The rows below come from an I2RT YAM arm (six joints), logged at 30 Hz.
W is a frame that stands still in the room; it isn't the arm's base.
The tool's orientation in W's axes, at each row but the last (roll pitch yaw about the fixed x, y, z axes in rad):
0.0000 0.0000 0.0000
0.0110 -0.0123 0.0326
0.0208 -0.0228 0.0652
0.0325 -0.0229 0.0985
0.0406 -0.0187 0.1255
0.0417 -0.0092 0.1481
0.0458 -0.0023 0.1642
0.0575 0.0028 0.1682
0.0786 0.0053 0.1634
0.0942 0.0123 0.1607
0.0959 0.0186 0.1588
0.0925 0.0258 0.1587
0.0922 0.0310 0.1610
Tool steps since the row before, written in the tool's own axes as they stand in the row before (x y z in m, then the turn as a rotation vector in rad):
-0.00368 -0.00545 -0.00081 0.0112 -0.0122 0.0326
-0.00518 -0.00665 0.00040 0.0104 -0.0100 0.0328
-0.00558 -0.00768 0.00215 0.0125 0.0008 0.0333
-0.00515 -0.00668 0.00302 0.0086 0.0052 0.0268
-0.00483 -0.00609 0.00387 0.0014 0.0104 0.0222
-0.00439 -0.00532 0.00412 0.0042 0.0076 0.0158
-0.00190 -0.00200 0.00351 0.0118 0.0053 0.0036
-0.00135 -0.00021 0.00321 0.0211 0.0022 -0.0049
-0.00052 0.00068 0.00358 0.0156 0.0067 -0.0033
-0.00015 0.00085 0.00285 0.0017 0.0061 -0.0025
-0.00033 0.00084 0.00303 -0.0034 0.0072 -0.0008
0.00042 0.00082 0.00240 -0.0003 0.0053 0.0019
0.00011 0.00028 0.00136 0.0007 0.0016 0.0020
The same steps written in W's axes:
-0.00368 -0.00545 -0.00081 0.0112 -0.0122 0.0326
-0.00496 -0.00682 0.00026 0.0103 -0.0100 0.0328
-0.00511 -0.00807 0.00186 0.0117 0.0009 0.0336
-0.00452 -0.00725 0.00268 0.0075 0.0051 0.0271
-0.00408 -0.00681 0.00353 -0.0002 0.0095 0.0226
-0.00357 -0.00608 0.00385 0.0030 0.0075 0.0161
-0.00153 -0.00244 0.00341 0.0108 0.0070 0.0039
-0.00126 -0.00061 0.00320 0.0204 0.0060 -0.0048
-0.00056 0.00031 0.00363 0.0142 0.0094 -0.0028
-0.00021 0.00055 0.00292 0.0006 0.0065 -0.0019
-0.00036 0.00050 0.00310 -0.0045 0.0066 0.0000
0.00038 0.00066 0.00245 -0.0010 0.0050 0.0024
0.00013 0.00018 0.00138 0.0005 0.0015 0.0021

